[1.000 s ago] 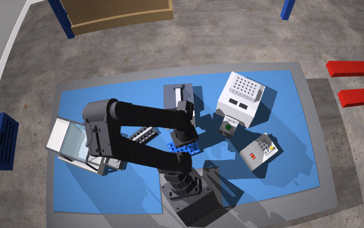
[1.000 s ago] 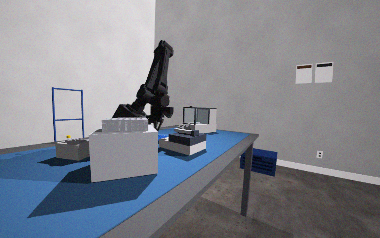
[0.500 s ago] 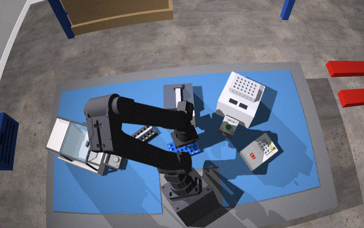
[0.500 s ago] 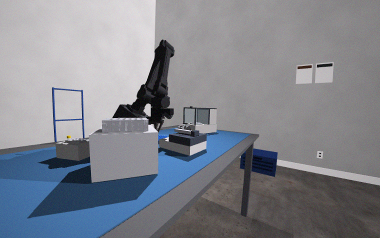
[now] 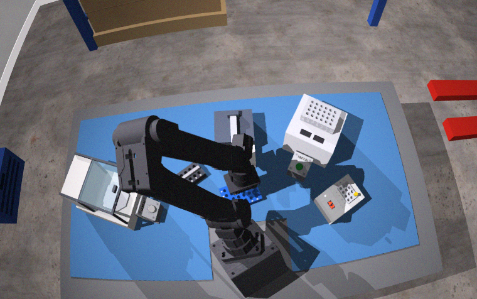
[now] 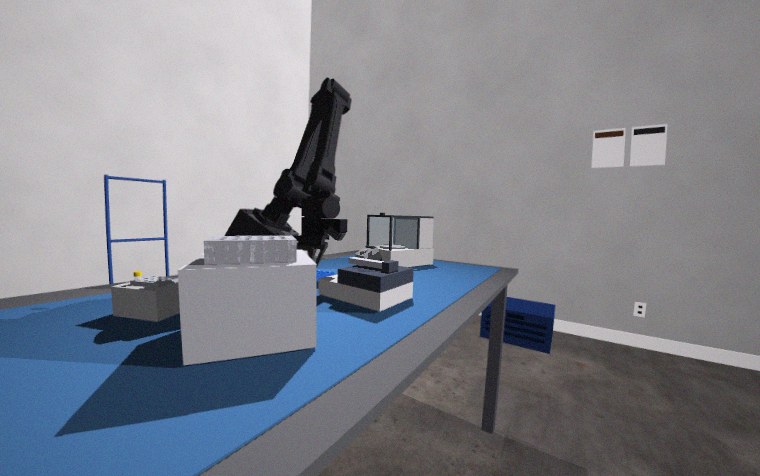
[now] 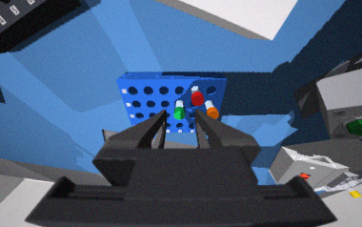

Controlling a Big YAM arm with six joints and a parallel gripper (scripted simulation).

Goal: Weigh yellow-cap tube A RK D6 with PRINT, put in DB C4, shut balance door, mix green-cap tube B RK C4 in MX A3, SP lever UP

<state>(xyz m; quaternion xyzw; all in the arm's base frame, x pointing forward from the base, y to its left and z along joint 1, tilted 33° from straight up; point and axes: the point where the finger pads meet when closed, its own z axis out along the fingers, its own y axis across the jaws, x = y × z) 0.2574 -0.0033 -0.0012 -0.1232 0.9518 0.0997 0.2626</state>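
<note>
My gripper is now 10 mm past the blue rack, 10 mm to the right of it and 40 mm above it. Round my hand: magnet block (50 mm ahead, 200 mm to the left, 30 mm below); spectrophotometer lever (200 mm ahead, 20 mm to the left, 30 mm above); green start key (60 mm ahead, 200 mm to the right, 10 mm above).
</note>
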